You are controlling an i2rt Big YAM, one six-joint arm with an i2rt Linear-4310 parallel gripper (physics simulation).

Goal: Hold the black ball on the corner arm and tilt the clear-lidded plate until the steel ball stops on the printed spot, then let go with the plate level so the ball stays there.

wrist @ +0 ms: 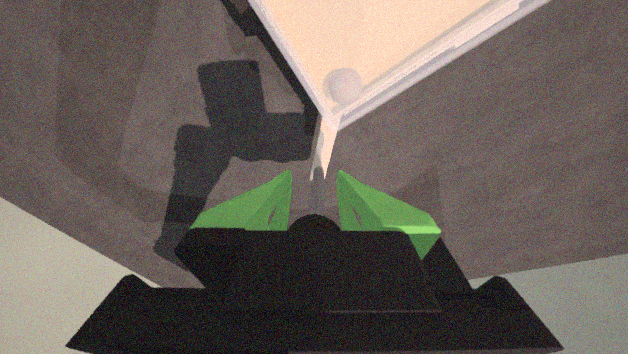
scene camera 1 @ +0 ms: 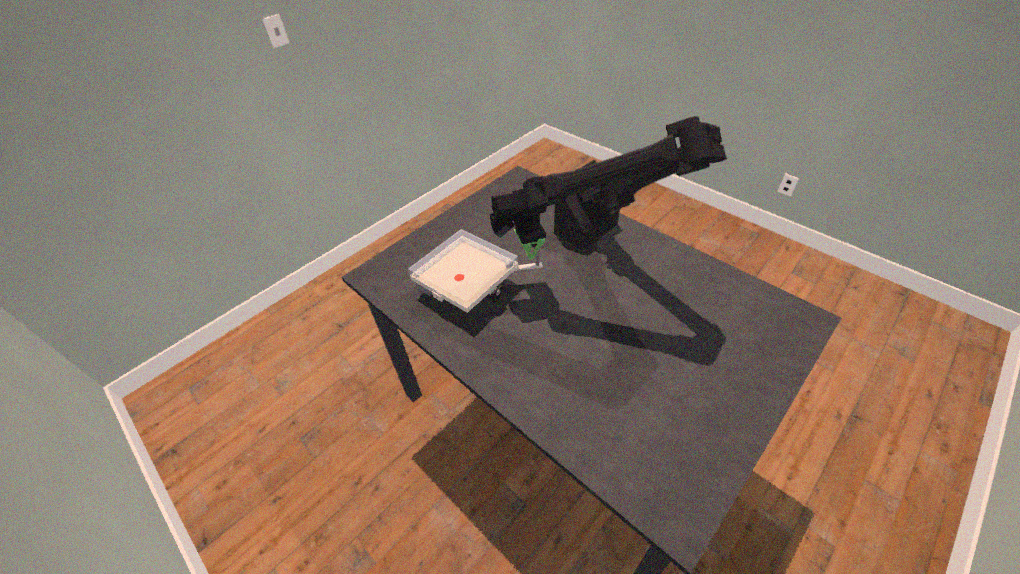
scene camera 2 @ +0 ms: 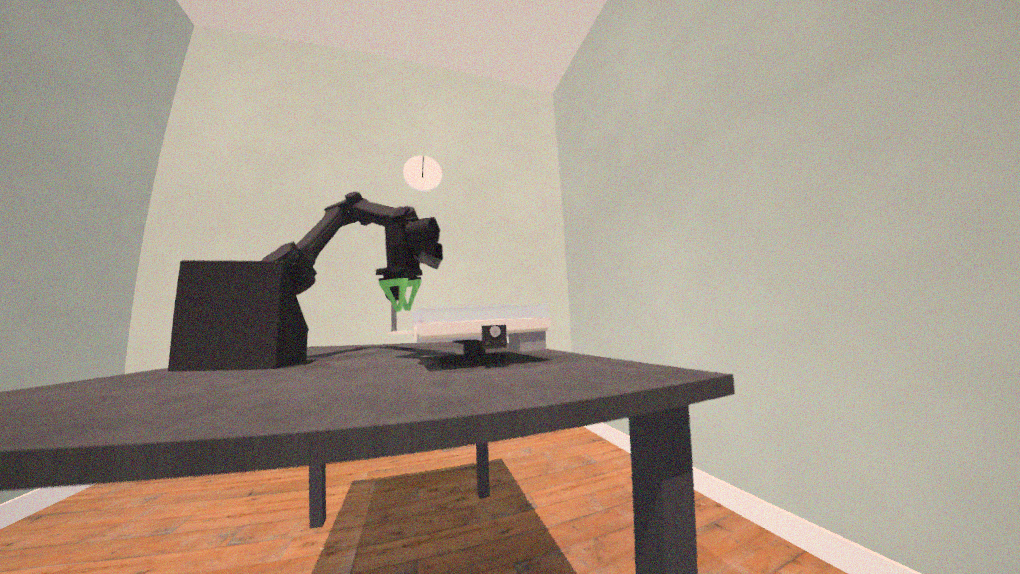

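The clear-lidded plate (scene camera 1: 476, 258) (scene camera 2: 456, 329) (wrist: 360, 35) looks close to level; any slight tilt is hard to judge. The printed red spot (scene camera 1: 459, 277) lies near its middle. The steel ball (wrist: 342, 86) rests inside the plate's near corner in the wrist view, by the corner arm (scene camera 1: 527, 267) (scene camera 2: 403, 332) (wrist: 328, 145), well away from the spot. A thin grey post (scene camera 2: 393, 317) (wrist: 317, 187) rises from the arm's end. My gripper (scene camera 1: 533, 255) (scene camera 2: 403, 308) (wrist: 314, 176) is shut on the black ball (wrist: 314, 222) at the post's top; the ball is partly hidden by the green fingers in the scene views.
The plate sits on a low support (scene camera 2: 472, 347) above the dark table (scene camera 1: 641, 428) (scene camera 2: 356, 399), near one table corner. A dark box (scene camera 2: 224, 314) stands at the arm's base. Dark arm shadows fall across the table beside the plate.
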